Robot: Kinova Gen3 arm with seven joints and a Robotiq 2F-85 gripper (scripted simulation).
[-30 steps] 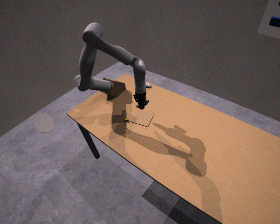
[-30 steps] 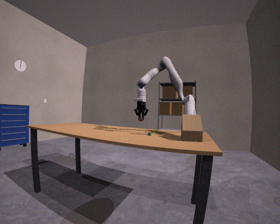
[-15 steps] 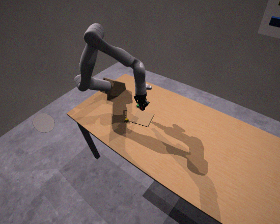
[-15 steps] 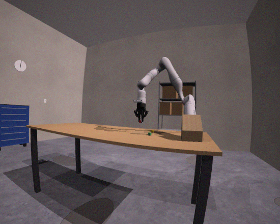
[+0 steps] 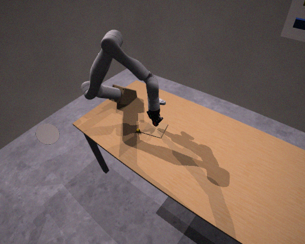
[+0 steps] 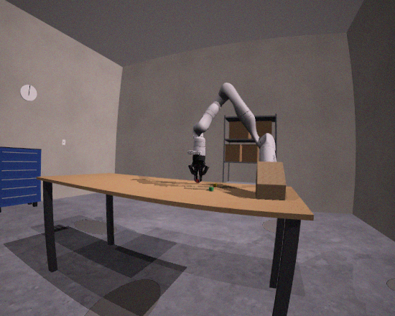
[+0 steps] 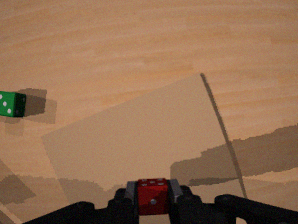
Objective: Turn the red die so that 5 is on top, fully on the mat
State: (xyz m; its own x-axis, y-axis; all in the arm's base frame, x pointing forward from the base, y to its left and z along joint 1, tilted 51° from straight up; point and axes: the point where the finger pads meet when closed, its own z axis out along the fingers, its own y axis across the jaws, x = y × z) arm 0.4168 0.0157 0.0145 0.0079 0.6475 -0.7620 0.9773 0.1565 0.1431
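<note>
Right now my hand is 50 mm above the tan mat. The rest, counted from my hand: yellow die (70 mm behind, 100 mm to the right, 40 mm below); red die (10 mm below); green die (110 mm behind, 70 mm to the left, 40 mm below).
</note>
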